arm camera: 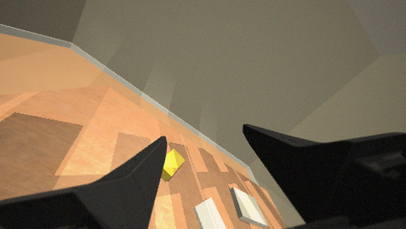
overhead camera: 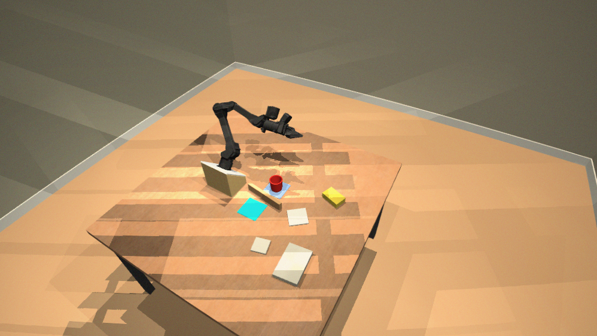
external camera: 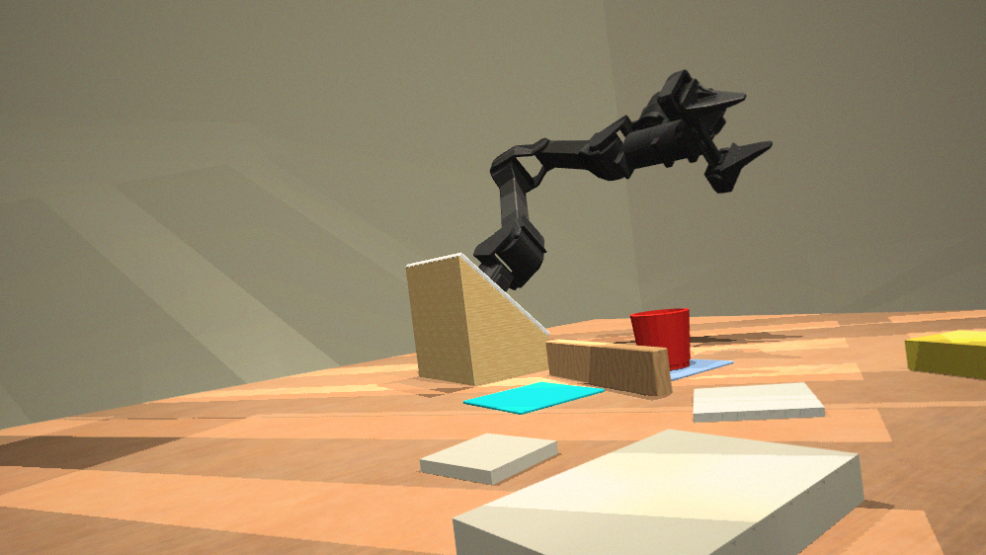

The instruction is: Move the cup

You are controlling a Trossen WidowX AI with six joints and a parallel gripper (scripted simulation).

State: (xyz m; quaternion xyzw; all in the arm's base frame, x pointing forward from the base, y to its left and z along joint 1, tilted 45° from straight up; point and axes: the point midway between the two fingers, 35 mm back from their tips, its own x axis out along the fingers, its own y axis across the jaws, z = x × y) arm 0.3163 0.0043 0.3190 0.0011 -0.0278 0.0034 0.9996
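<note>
The red cup is 270 mm below my gripper tip, 150 mm to the right of it and 80 mm behind it. Also, from my gripper tip: pale blue pad: 310 mm below, 150 mm to the right, 80 mm behind; then low wooden bar: 290 mm below, 240 mm to the right, 100 mm behind.
</note>
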